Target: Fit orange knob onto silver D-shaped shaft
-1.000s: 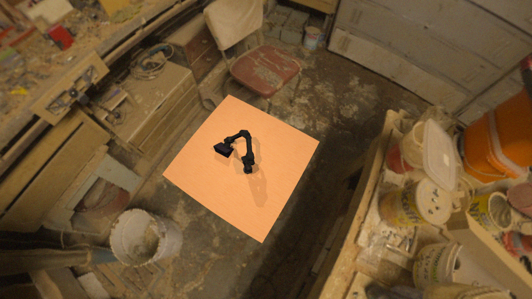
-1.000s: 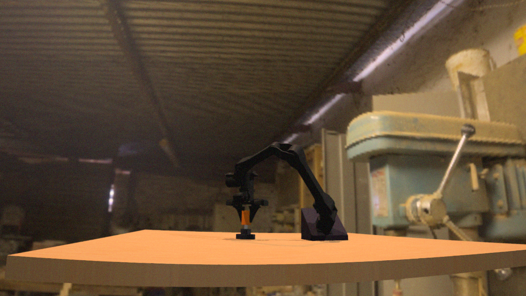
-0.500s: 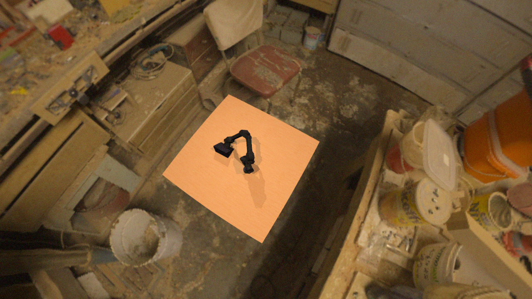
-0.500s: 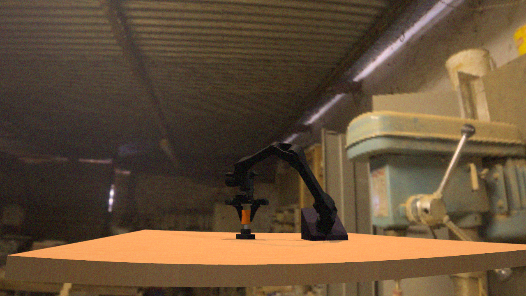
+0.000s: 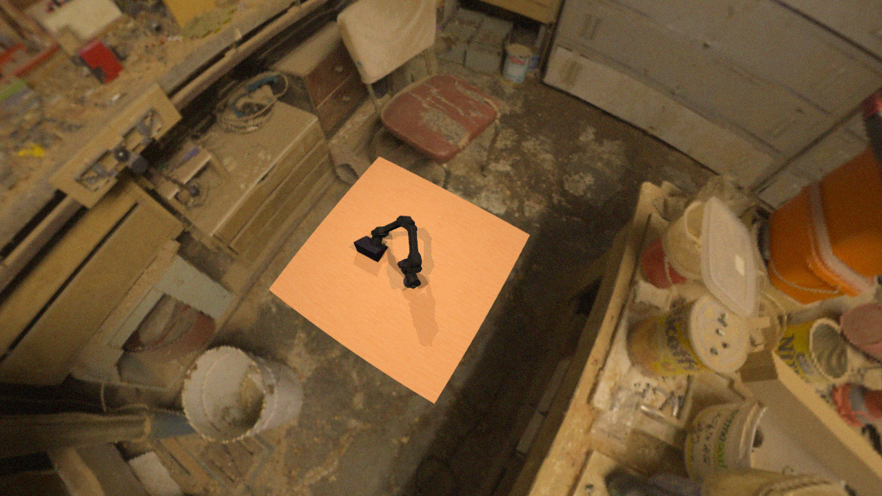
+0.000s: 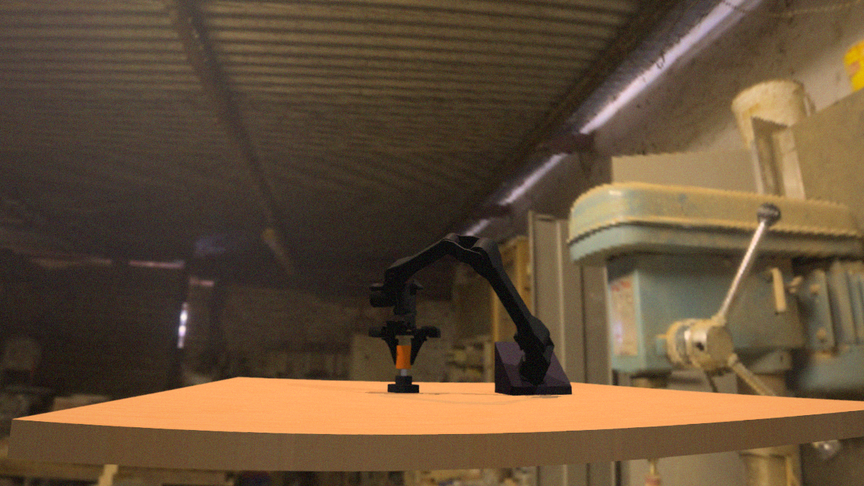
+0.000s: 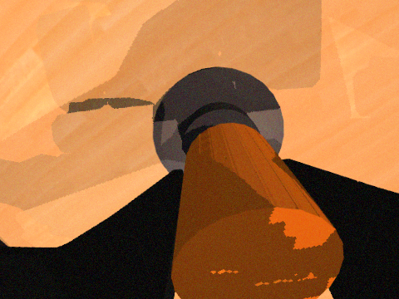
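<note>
Now: gripper tip 30 mm below the orange knob. From my gripper tip the other things lie so: round pedestal: 40 mm below.
</note>
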